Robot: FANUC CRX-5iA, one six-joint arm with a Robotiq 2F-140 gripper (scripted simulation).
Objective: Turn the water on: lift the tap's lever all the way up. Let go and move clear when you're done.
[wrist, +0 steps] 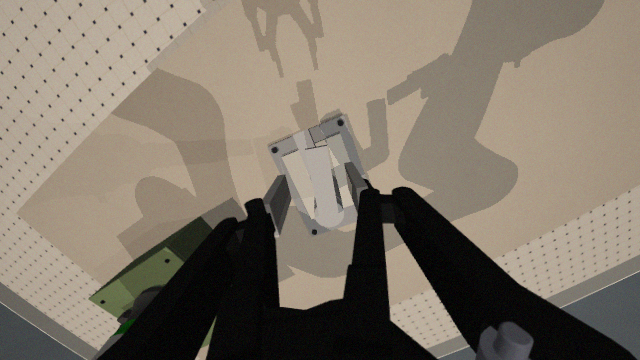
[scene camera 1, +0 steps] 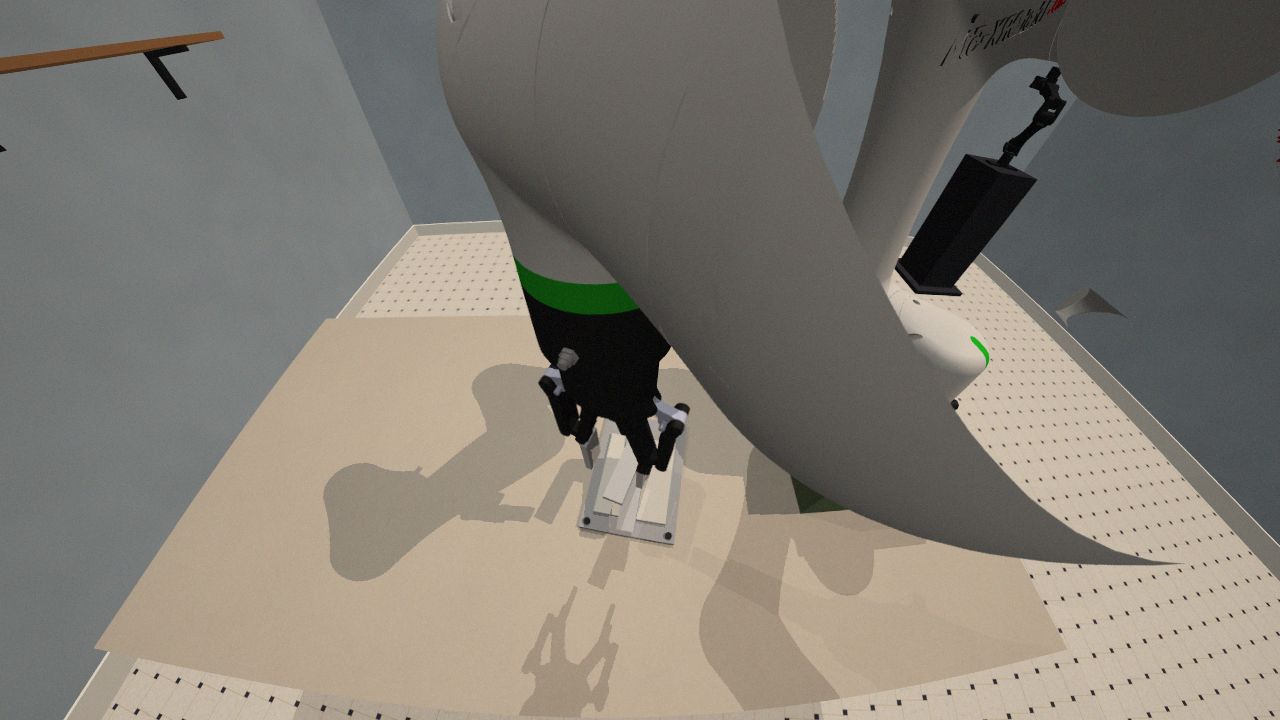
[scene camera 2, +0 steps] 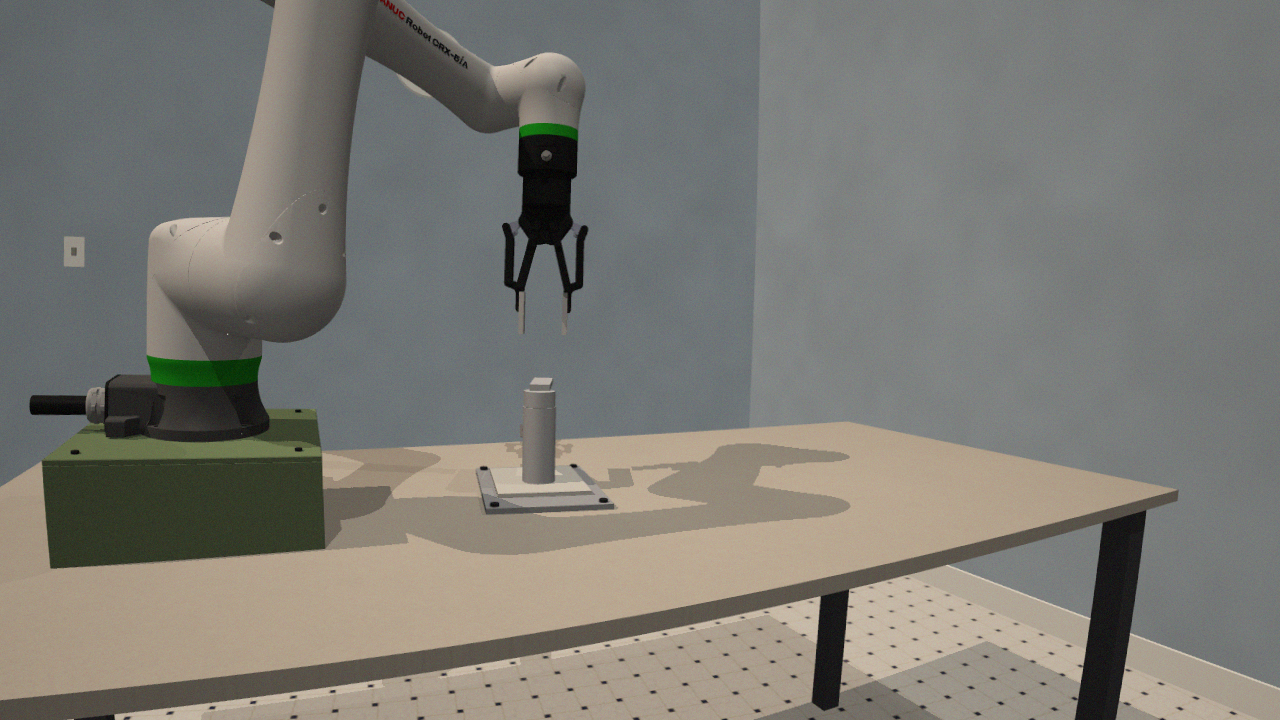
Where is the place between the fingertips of my gripper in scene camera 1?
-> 617, 468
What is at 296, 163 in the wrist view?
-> A tap.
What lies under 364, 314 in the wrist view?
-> My gripper.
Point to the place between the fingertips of my gripper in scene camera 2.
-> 542, 334
